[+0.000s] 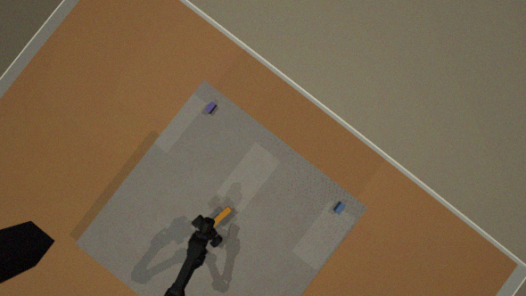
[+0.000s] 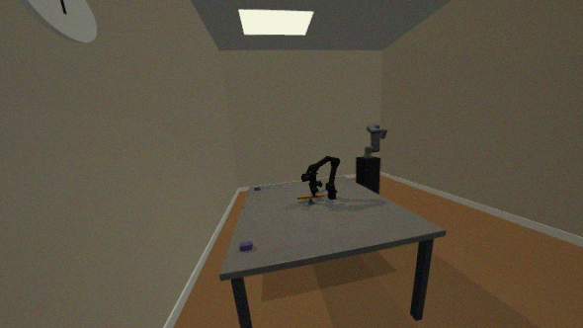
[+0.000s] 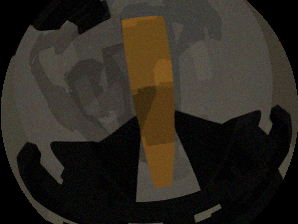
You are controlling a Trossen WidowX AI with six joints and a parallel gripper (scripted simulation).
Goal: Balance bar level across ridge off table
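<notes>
Now: the orange bar 3 cm ahead of my gripper tip. Also, from my gripper tip: purple block 55 cm ahead, 45 cm to the left, 5 cm below.
</notes>
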